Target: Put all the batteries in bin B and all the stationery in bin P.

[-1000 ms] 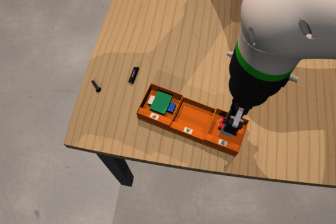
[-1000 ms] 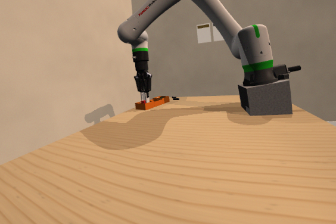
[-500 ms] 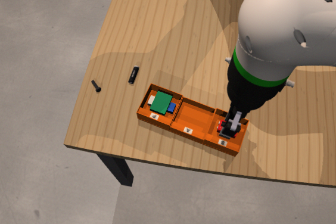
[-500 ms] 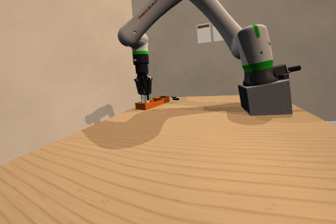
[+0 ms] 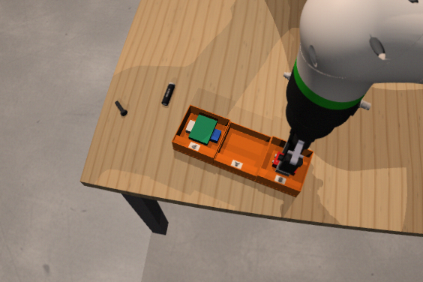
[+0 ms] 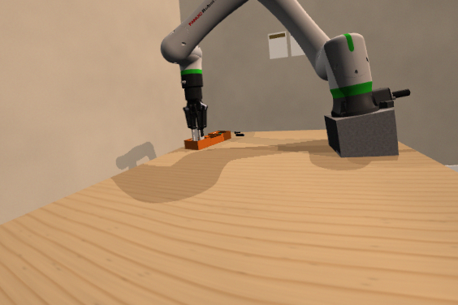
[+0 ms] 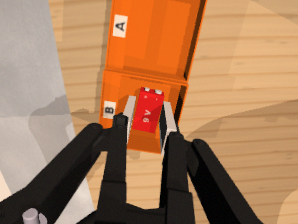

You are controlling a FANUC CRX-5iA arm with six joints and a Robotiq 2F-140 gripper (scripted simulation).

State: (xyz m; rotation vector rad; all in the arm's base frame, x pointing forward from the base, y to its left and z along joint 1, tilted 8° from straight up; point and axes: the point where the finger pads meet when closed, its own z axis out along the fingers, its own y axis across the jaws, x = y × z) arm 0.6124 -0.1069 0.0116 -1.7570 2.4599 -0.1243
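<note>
Right now my hand is 30 mm above the red battery pack and 10 mm to the left of it. Also, from my hand: white-and-blue eraser (160 mm to the right, 60 mm behind, 40 mm below); then orange bin row (80 mm to the right, 30 mm below, 20 mm behind); then green pad (160 mm to the right, 60 mm behind, 20 mm below).
</note>
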